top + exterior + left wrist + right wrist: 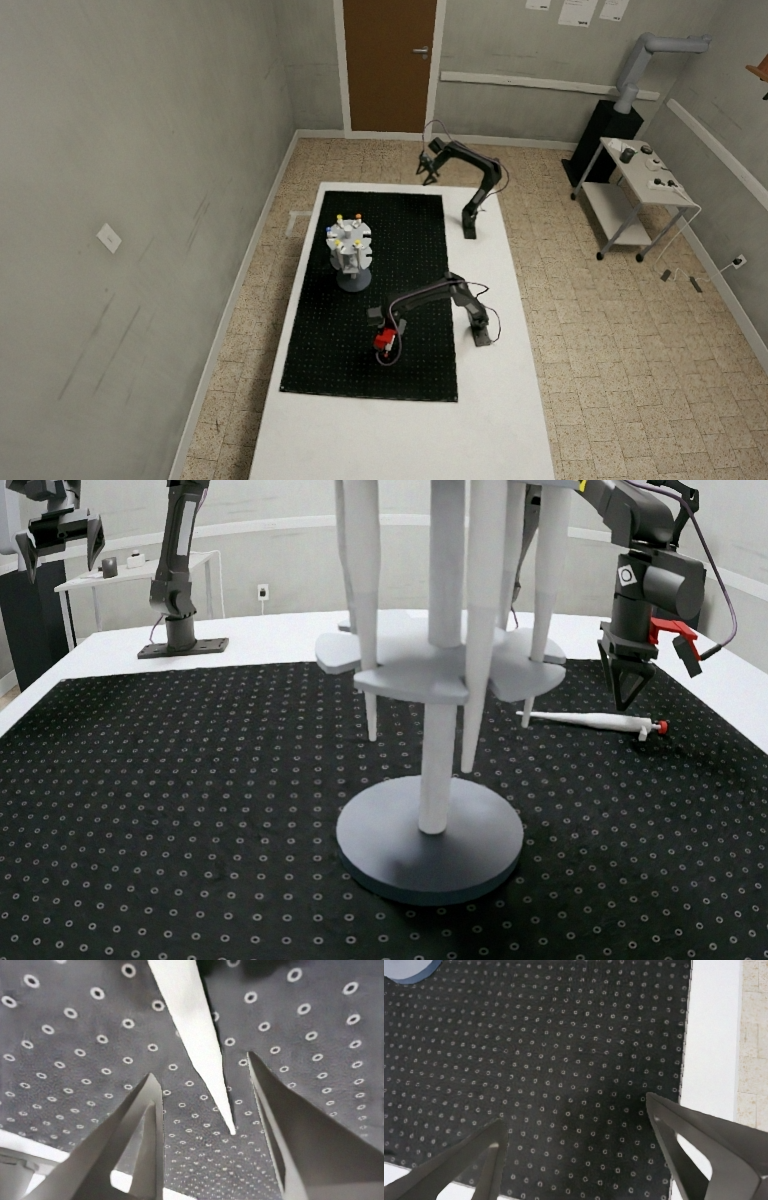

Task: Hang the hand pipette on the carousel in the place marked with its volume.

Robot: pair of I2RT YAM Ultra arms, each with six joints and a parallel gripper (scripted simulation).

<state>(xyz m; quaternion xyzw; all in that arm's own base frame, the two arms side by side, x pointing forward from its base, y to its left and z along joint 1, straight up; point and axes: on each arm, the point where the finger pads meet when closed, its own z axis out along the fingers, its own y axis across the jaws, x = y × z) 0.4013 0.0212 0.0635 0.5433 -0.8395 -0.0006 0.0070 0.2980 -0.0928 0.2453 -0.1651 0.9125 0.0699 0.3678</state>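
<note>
Right now the white pipette is 1 cm ahead of my left hand, 2 cm to the right of it and 4 cm below it.
</note>
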